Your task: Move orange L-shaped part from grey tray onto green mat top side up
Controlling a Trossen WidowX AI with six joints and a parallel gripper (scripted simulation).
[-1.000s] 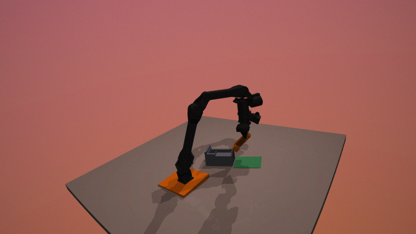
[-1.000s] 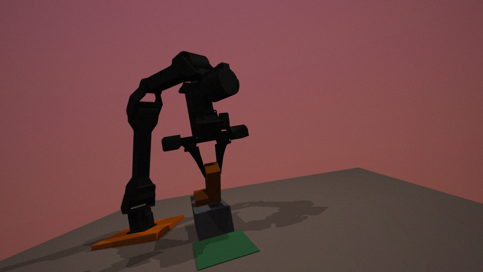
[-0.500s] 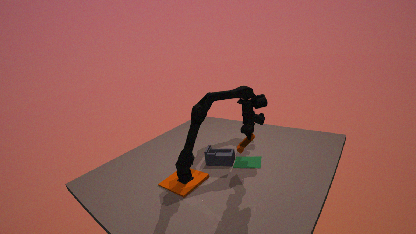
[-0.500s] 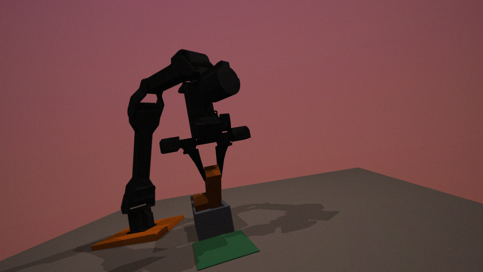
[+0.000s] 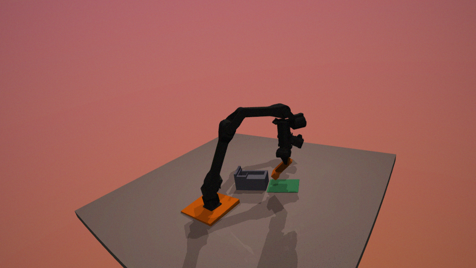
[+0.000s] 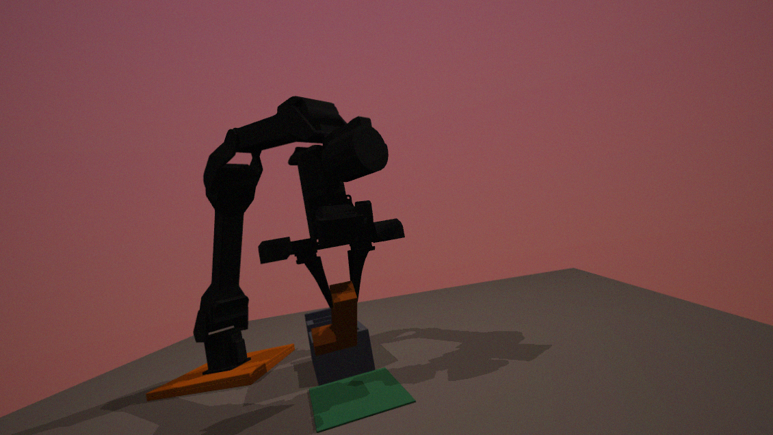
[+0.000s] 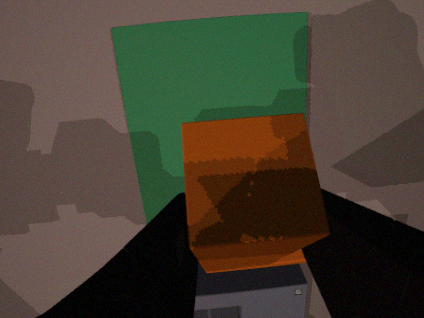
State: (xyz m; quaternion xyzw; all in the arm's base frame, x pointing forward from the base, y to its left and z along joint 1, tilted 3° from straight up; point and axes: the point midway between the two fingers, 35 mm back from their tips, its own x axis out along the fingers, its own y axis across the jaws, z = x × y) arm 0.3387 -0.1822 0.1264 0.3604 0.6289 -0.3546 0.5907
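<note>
The green mat is 10 mm behind my gripper tip, 20 mm to the left of it and 140 mm below it. Round my gripper tip: orange L-shaped part: 30 mm behind, 20 mm to the left, 30 mm below.
</note>
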